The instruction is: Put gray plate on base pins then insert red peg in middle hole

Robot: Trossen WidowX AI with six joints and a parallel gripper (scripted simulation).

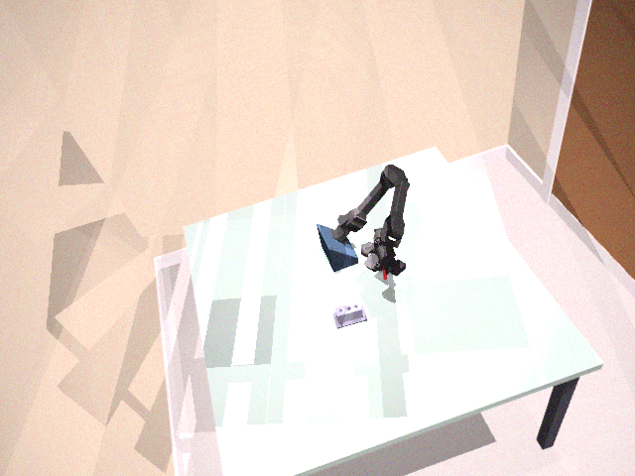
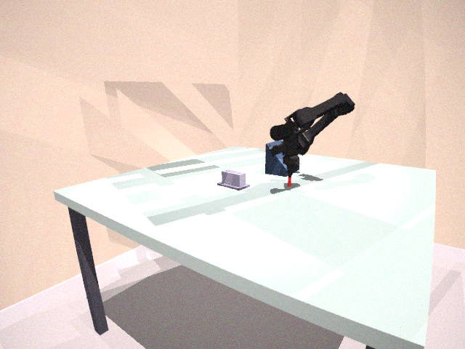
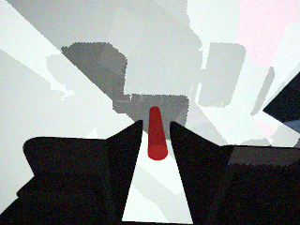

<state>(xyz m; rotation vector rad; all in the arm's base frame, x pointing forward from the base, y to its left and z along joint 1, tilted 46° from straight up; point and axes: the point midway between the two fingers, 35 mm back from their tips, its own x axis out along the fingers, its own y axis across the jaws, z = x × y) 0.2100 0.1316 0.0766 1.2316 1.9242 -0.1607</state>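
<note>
Right now the gray plate is 170 mm to the right of my gripper tip and 150 mm ahead of it. Round my gripper tip: pin base 180 mm to the right, 150 mm ahead, 30 mm below; red peg right at my gripper tip.
</note>
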